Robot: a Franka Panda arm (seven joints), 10 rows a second.
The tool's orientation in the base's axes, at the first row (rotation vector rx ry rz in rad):
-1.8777, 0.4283, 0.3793
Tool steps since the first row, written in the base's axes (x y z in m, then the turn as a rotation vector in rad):
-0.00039, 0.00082, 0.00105, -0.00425, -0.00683, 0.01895
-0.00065, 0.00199, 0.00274, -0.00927, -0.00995, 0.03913
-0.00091, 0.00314, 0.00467, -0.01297, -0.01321, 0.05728
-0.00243, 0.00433, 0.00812, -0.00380, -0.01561, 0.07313
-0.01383, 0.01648, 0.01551, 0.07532, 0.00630, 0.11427
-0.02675, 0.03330, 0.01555, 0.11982, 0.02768, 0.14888
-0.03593, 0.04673, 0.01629, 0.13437, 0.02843, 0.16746
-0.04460, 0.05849, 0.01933, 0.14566, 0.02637, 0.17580
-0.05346, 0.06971, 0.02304, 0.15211, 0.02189, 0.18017
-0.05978, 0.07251, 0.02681, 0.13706, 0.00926, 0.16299
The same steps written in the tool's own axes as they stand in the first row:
-0.00091, -0.00094, 0.00045, -0.01166, -0.01150, -0.01247
-0.00204, -0.00259, 0.00100, -0.02497, -0.02483, -0.02181
-0.00328, -0.00442, 0.00146, -0.03618, -0.03706, -0.03068
-0.00633, -0.00694, 0.00153, -0.03507, -0.05367, -0.03868
-0.02111, -0.01156, 0.01115, 0.01355, -0.13152, -0.03589
-0.03438, -0.01088, 0.02768, 0.03465, -0.18765, -0.02958
-0.04429, -0.01145, 0.04058, 0.03892, -0.21002, -0.03580
-0.05463, -0.01363, 0.05112, 0.04530, -0.22153, -0.04111
-0.06538, -0.01611, 0.06095, 0.04949, -0.22673, -0.04712
-0.07299, -0.01716, 0.06268, 0.04544, -0.20152, -0.05253

